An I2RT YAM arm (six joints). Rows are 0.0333 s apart.
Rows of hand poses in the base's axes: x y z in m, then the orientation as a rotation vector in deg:
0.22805, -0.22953, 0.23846, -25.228, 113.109, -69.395
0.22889, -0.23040, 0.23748, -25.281, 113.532, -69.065
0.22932, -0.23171, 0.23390, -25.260, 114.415, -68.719
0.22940, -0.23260, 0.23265, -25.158, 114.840, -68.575
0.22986, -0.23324, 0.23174, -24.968, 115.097, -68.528
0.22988, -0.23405, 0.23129, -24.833, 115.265, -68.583
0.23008, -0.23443, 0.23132, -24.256, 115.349, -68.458
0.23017, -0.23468, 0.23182, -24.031, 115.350, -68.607
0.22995, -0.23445, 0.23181, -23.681, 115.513, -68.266
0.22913, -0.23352, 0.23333, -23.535, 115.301, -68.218
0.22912, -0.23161, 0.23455, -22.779, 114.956, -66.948
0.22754, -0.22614, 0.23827, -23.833, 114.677, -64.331
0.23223, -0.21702, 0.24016, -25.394, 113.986, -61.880
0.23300, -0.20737, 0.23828, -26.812, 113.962, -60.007
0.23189, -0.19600, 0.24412, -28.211, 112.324, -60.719
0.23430, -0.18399, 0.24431, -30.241, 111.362, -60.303
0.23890, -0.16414, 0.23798, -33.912, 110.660, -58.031
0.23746, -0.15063, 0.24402, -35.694, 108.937, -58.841
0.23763, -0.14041, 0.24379, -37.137, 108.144, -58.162
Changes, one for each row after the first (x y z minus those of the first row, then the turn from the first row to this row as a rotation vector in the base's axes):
0.00084, -0.00087, -0.00098, 0.316, 0.306, 0.003
0.00127, -0.00218, -0.00456, 0.785, 0.938, -0.228
0.00135, -0.00307, -0.00581, 1.024, 1.203, -0.400
0.00181, -0.00371, -0.00672, 1.183, 1.309, -0.593
0.00183, -0.00452, -0.00717, 1.232, 1.386, -0.766
0.00203, -0.00490, -0.00714, 1.524, 1.158, -1.054
0.00212, -0.00515, -0.00664, 1.496, 1.076, -1.247
0.00190, -0.00492, -0.00665, 1.880, 0.986, -1.345
0.00108, -0.00399, -0.00513, 1.906, 0.740, -1.308
0.00107, -0.00208, -0.00391, 2.922, -0.092, -0.963
-0.00051, 0.00339, -0.00019, 4.286, -0.207, 0.980
0.00418, 0.01251, 0.00170, 5.271, -0.346, 3.303
0.00495, 0.02216, -0.00018, 6.074, 0.091, 4.969
0.00384, 0.03353, 0.00566, 4.708, -0.429, 6.133
0.00625, 0.04554, 0.00585, 4.062, -0.216, 7.858
0.01085, 0.06539, -0.00048, 4.186, 0.867, 11.210
0.00941, 0.07890, 0.00556, 2.566, 0.559, 12.551
0.00958, 0.08912, 0.00533, 2.319, 0.643, 13.998

